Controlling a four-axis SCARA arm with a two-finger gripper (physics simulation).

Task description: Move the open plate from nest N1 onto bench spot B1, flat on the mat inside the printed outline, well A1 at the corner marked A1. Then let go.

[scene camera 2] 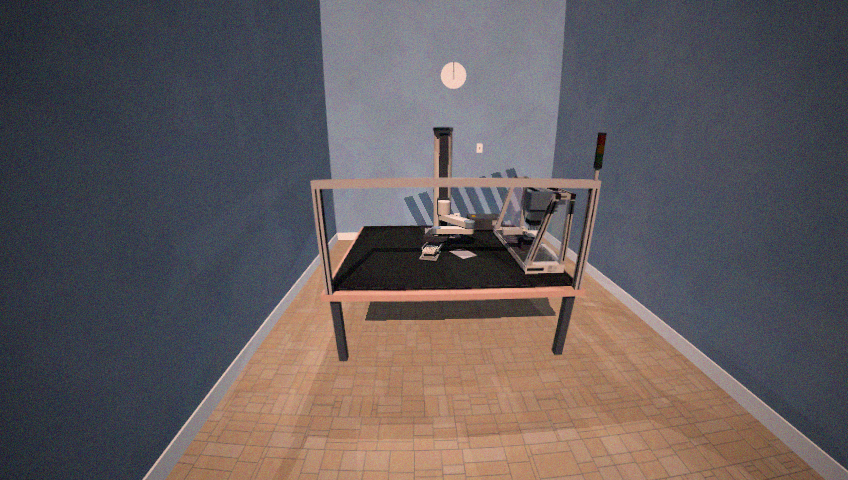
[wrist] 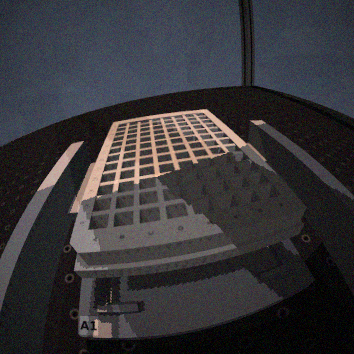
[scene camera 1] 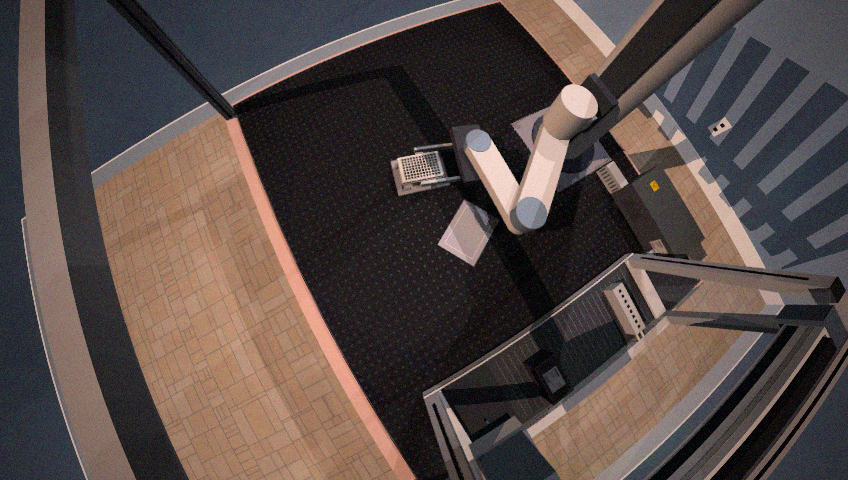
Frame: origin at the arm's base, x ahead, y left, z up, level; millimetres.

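Seen in the pictures: gripper, fingertip midpoint: (scene camera 2: 430, 249) (wrist: 169, 142) (scene camera 1: 417, 167).
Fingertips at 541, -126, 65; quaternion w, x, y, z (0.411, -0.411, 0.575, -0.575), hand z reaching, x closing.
Observation:
A point is followed by its place in that frame, as x, y, z.
The white multi-well plate (scene camera 1: 420, 168) @(536, -117, 67) (scene camera 2: 430, 249) @(543, -124, 65) (wrist: 150, 244) @(478, -92, 68) is between the fingers of my gripper (scene camera 1: 421, 167) @(541, -126, 65) (wrist: 169, 142) @(541, -126, 65), which is shut on its sides. It looks level. The pale nest (scene camera 1: 408, 190) @(594, -87, 25) (scene camera 2: 429, 258) @(607, -133, 25) (wrist: 195, 305) @(466, -101, 25) lies under it; in the wrist view a gap shows between the plate's front edge and the nest, whose front-left corner carries an A1 label. A pale mat with a thin printed outline (scene camera 1: 466, 236) @(509, 122, 15) (scene camera 2: 462, 253) @(500, 109, 15) lies beside the nest, turned at an angle; its own lettering is too small to read. A shadow covers the plate's near right part.
A clear-walled framed enclosure (scene camera 1: 527, 327) @(493, 449, 33) (scene camera 2: 544, 269) @(849, 575, 40) stands on the bench's right side, with a white slotted strip (scene camera 1: 623, 309) @(225, 554, 106) and a small black device (scene camera 1: 546, 371) @(538, 544, 132) inside. A dark grey box (scene camera 1: 666, 211) @(-105, 392, 128) is near the arm's base. A post (scene camera 1: 172, 59) @(1029, -686, 291) rises at a bench corner.

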